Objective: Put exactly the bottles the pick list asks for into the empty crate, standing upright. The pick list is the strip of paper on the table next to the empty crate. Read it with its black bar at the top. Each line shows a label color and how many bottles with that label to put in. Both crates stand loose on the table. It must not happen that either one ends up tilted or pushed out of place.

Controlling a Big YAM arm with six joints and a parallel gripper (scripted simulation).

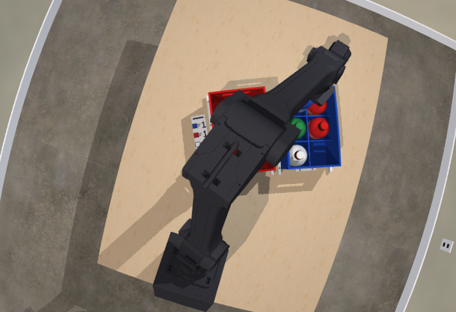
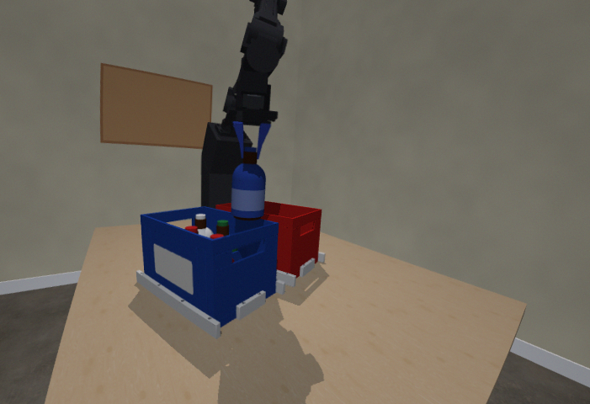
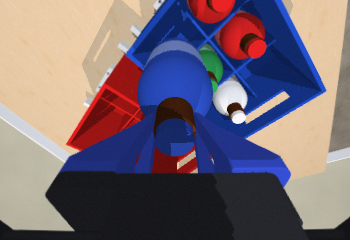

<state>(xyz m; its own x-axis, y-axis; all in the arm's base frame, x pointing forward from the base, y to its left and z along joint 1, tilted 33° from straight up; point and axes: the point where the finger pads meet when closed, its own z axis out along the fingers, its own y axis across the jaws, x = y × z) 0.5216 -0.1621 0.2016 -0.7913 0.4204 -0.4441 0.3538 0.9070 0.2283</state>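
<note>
Now: hand 6 cm above the blue-label bottle. Round my hand: green-label bottle: 24 cm below, 8 cm behind, 3 cm to the right; then white-label bottle: 24 cm below, 16 cm behind, 6 cm to the right; then blue crate: 24 cm below, 7 cm to the right, 6 cm behind.
</note>
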